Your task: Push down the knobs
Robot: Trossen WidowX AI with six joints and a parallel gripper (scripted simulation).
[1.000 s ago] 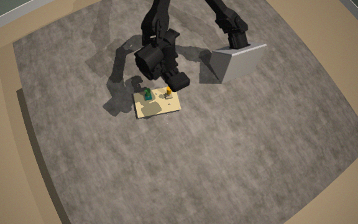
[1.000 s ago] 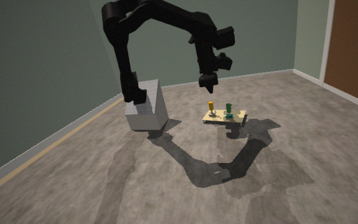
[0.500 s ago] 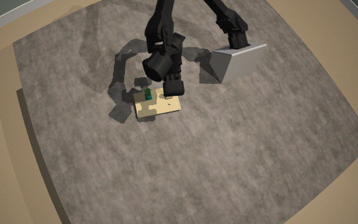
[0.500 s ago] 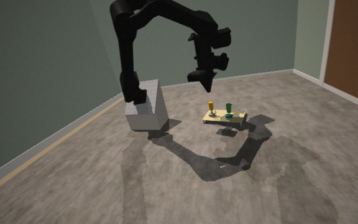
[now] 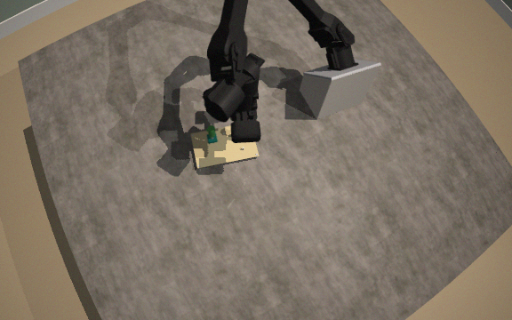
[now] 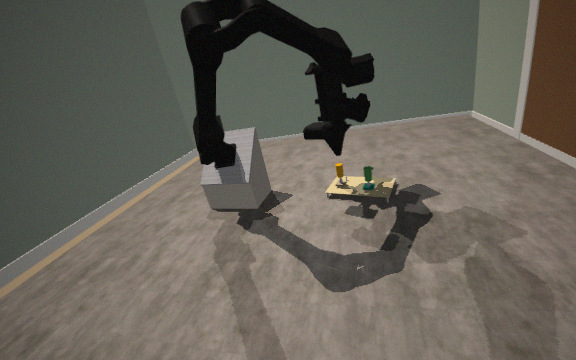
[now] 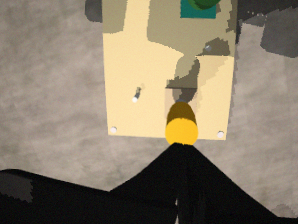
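Now: gripper tip 4 cm above the orange knob. From my gripper tip the other things lie so: green knob: 7 cm ahead, 3 cm to the right, 4 cm below.
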